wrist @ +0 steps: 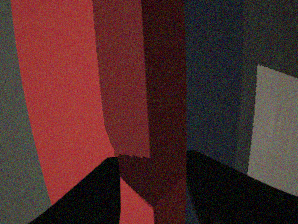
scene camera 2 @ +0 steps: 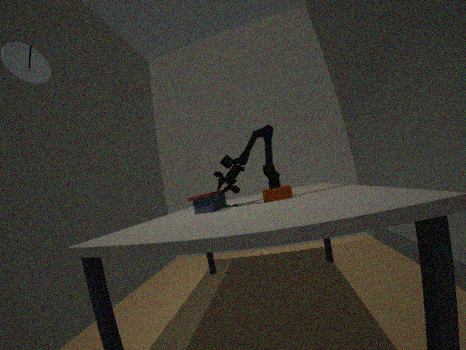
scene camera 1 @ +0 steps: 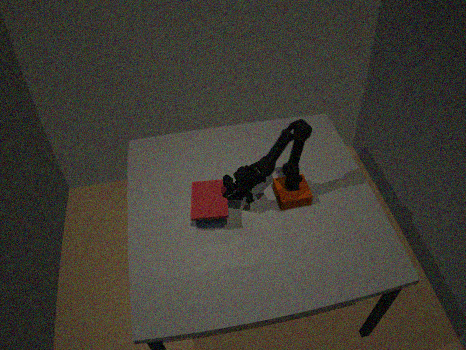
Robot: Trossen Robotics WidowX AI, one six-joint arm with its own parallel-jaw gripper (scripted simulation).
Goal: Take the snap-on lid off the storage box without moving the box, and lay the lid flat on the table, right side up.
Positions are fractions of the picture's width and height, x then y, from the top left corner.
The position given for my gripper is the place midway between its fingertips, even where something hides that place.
I see my gripper (wrist: 0.51, 0.73) and a lid (scene camera 1: 0.45, 0.58).
The lid also shows in the wrist view (wrist: 0.33, 0.39).
